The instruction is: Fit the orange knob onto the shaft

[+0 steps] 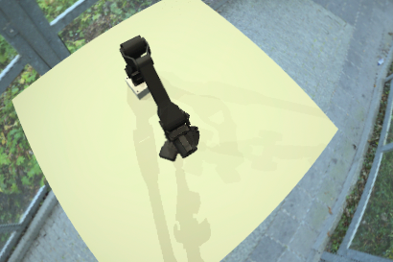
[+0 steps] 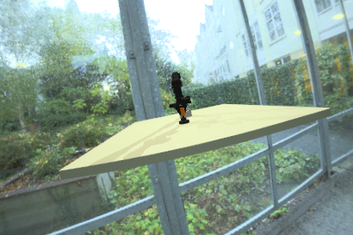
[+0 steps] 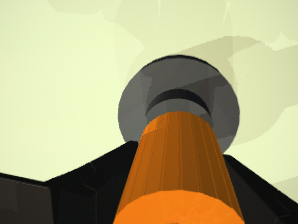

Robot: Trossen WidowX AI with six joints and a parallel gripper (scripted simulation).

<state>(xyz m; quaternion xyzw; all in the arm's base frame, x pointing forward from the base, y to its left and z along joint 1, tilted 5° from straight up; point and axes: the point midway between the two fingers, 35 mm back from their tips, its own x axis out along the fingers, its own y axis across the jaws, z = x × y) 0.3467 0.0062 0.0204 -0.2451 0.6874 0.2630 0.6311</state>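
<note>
The orange knob lies 20 mm above my gripper tip. Round my gripper tip: pedestal (40 mm below).
</note>
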